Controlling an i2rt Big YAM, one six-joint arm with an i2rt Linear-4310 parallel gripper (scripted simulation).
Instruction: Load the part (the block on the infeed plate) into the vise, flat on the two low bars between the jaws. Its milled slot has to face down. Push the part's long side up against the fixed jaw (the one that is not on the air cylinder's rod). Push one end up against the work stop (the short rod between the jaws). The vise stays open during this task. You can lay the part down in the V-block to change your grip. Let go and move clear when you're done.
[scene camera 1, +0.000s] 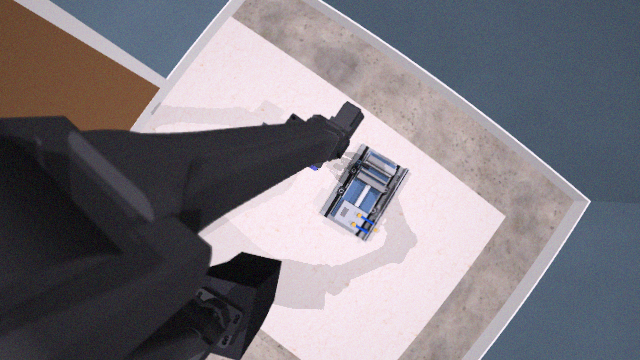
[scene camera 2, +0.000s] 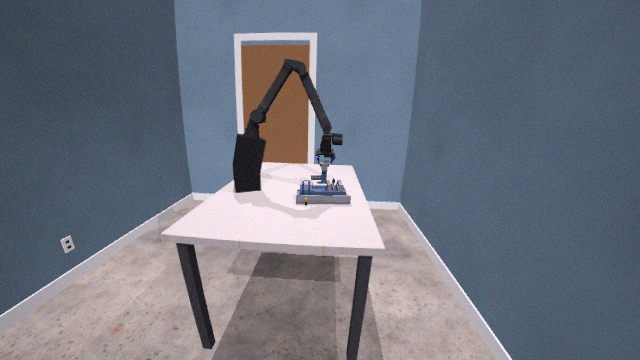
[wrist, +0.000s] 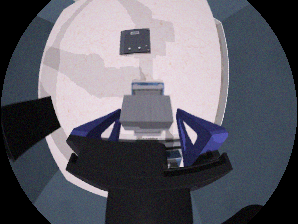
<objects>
My gripper (wrist: 149, 112): 13 cm from the lens. A grey block (wrist: 139, 112) is 11 cm from the lens.
</objects>
